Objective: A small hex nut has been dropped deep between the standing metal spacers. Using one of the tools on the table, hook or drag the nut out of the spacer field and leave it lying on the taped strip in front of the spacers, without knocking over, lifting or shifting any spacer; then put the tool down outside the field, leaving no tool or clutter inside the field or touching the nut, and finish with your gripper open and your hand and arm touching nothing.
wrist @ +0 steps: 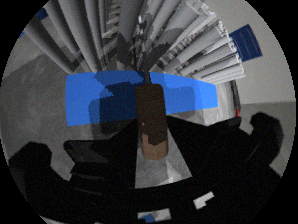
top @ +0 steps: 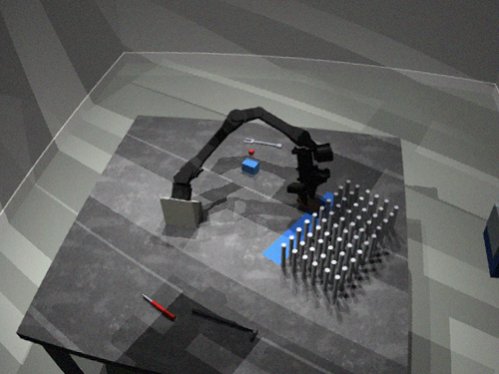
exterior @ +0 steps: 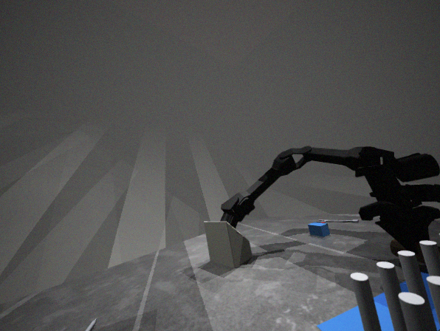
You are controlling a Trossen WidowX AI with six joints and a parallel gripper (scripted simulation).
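Right now the blue taped strip is 90 mm to the right of my gripper tip and 30 mm below it. From my gripper tip the other things lie so: silver wrench (260 mm behind, 350 mm to the left, 20 mm below); then small red piece (300 mm behind, 280 mm to the left, 20 mm below); then blue cube (270 mm behind, 170 mm to the left, 10 mm below).
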